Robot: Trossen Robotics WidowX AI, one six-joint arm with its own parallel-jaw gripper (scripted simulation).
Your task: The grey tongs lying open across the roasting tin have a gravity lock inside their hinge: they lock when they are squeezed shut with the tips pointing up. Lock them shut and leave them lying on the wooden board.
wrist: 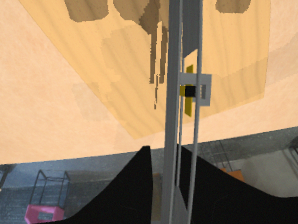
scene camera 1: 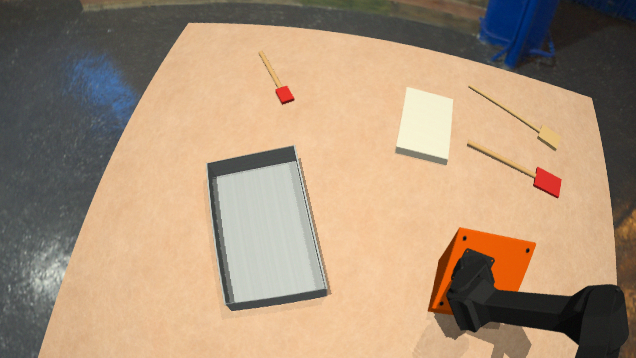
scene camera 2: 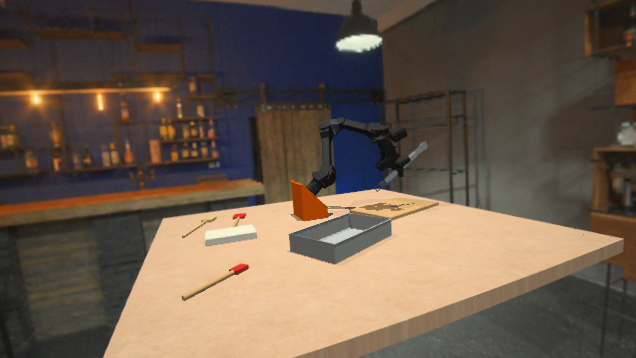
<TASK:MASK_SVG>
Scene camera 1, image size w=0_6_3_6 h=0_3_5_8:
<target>cream block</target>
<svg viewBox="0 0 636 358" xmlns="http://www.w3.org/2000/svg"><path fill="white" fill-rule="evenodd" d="M406 87L407 91L404 98L405 103L395 153L446 165L450 148L452 105L454 99Z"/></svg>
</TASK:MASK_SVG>
